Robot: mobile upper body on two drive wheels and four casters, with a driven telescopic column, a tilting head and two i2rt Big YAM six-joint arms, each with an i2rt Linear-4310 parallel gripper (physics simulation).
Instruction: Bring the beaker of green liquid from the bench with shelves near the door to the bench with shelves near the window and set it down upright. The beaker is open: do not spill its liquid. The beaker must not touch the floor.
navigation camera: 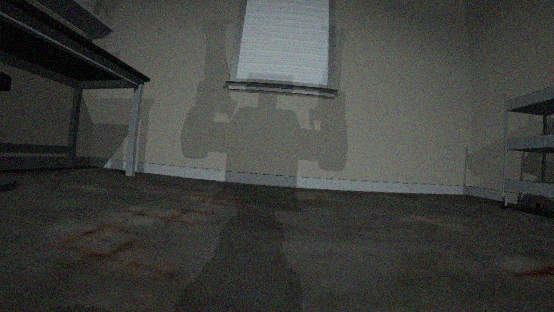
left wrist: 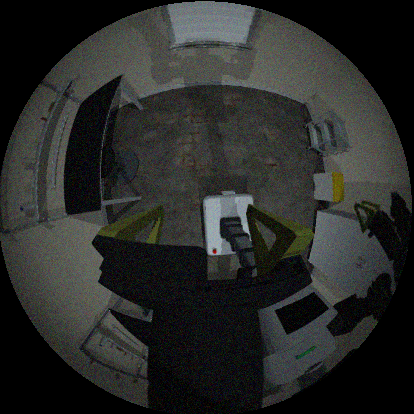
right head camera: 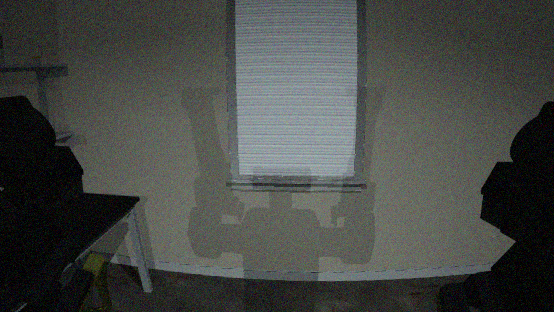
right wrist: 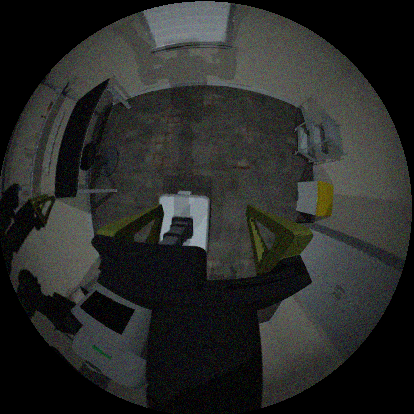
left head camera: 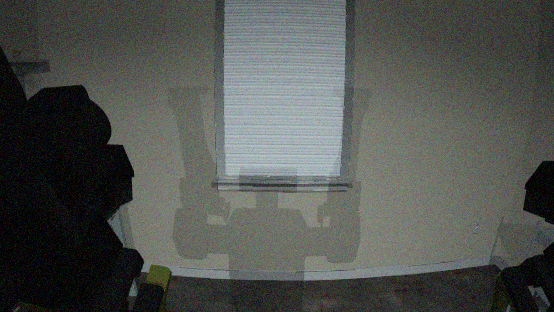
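The beaker of green liquid does not show in these views. The bench near the window, with a black top [right head camera: 107, 201] [left wrist: 87, 150] [right wrist: 75, 145], stands along the left wall, its far end close to the window wall. Its shelves [right head camera: 30, 70] [left wrist: 44, 165] hang above it. Part of the other bench [left wrist: 134, 327] shows at the lower left of the left wrist view. My left gripper [left wrist: 204, 208] is open and empty, held over the base and floor, away from the bench. My right gripper [right wrist: 204, 208] is also open and empty.
The window [left head camera: 285, 90] [right head camera: 296, 90] is straight ahead. A round stool [left wrist: 129, 166] is by the bench's legs. At the right are a shelved cart [left wrist: 330, 135] [right wrist: 320, 137] [navigation camera: 530, 144], a white bin with a yellow lid [left wrist: 338, 186] [right wrist: 325, 199] and a tall cabinet [right wrist: 350, 305].
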